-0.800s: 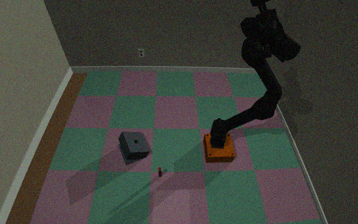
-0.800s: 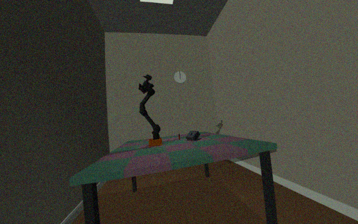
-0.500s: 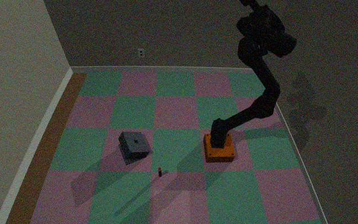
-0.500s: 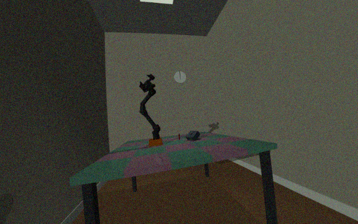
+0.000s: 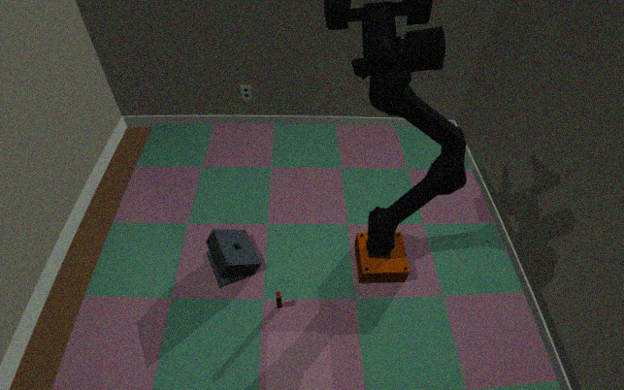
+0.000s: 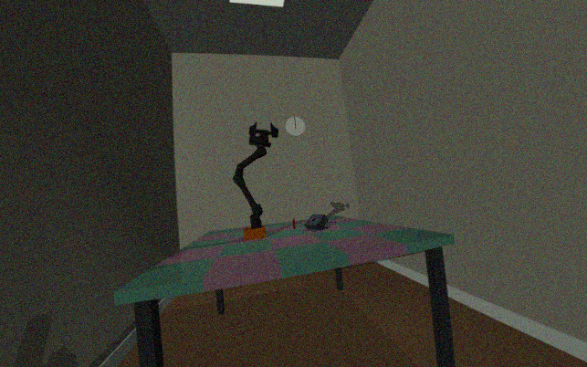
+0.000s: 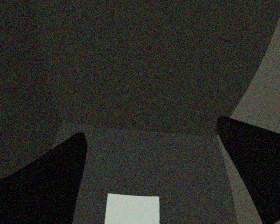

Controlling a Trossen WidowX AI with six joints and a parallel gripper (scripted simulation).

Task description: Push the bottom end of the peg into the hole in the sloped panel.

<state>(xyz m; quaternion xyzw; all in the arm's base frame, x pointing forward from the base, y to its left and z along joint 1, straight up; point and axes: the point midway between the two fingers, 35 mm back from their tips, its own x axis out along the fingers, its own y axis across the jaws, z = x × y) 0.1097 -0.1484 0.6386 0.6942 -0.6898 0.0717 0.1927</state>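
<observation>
The peg is 660 mm below my gripper tip, 350 mm to the left of it and 160 mm ahead of it. Round my gripper tip: sloped panel (670 mm below, 310 mm ahead, 220 mm to the left).
</observation>
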